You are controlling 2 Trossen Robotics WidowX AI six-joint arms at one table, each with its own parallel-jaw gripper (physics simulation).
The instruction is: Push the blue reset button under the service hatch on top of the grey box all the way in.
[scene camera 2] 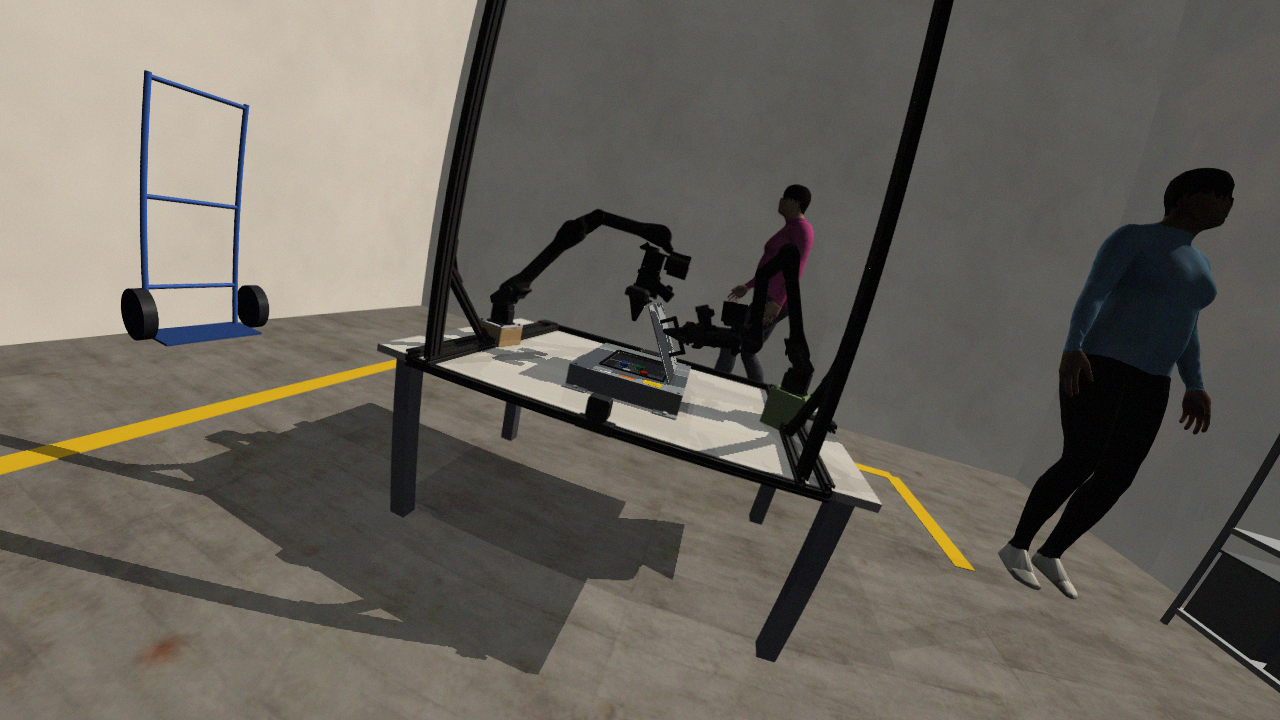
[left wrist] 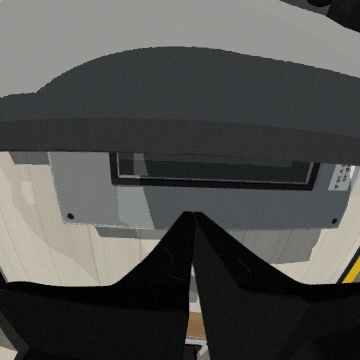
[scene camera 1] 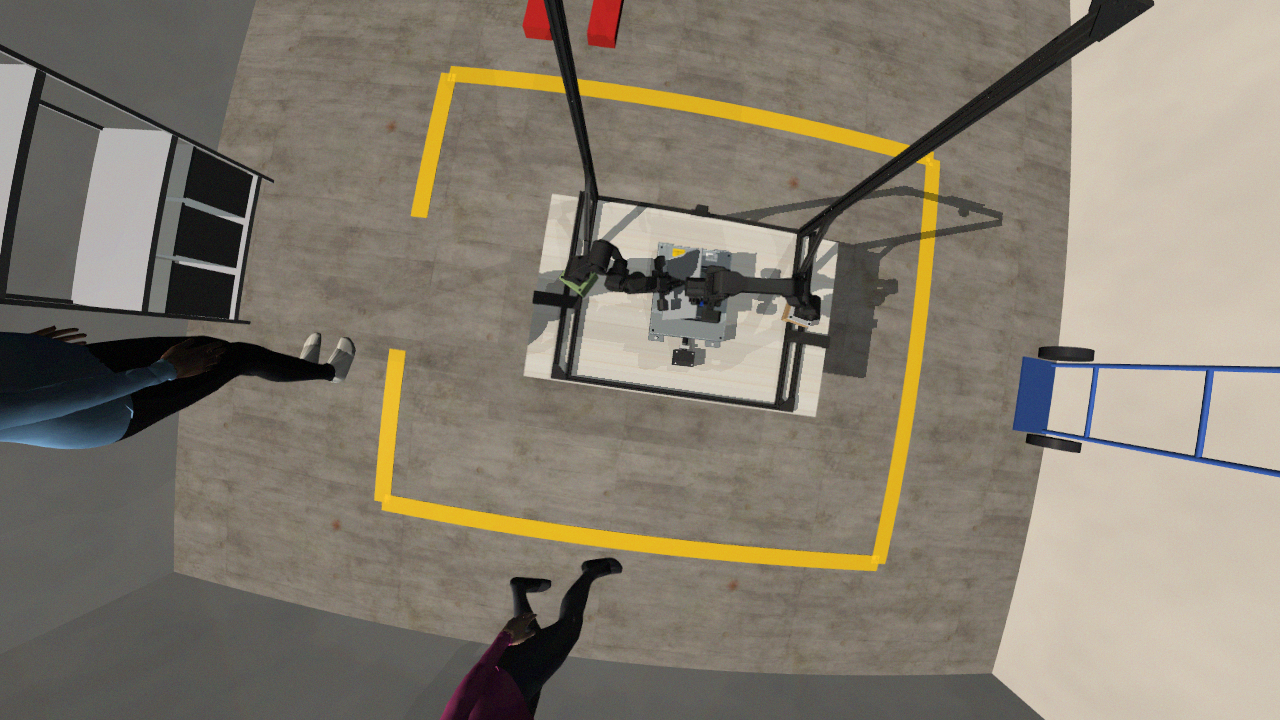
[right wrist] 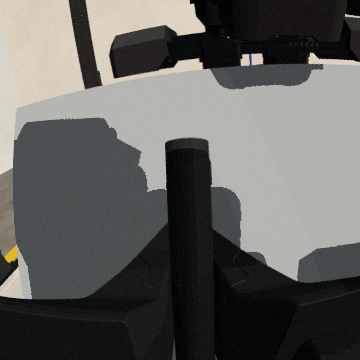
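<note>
The grey box [scene camera 1: 711, 329] [scene camera 2: 617, 390] [left wrist: 100, 200] lies on the table. Its grey hatch [scene camera 2: 660, 338] [left wrist: 165, 22] [right wrist: 280, 150] stands raised, steeply tilted. The blue button [scene camera 2: 624, 365] shows small in the recessed panel [left wrist: 215, 173]; whether it is pressed in cannot be told. In the left wrist view the hatch hides the buttons. My left gripper [scene camera 2: 635, 315] [left wrist: 190, 220] is shut and empty, above the box beside the hatch's upper edge. My right gripper [scene camera 2: 677, 336] [right wrist: 183, 228] is shut on the black hatch handle [right wrist: 187, 172], on the hatch's outer side.
Red [scene camera 2: 643, 371] and other buttons share the panel. A small black block [scene camera 1: 683, 357] is by the box's lower side in scene camera 1. A black frame [scene camera 1: 662, 390] [scene camera 2: 716, 456] surrounds the work area on the pale table [scene camera 1: 539, 349]. The left arm reaches over the box.
</note>
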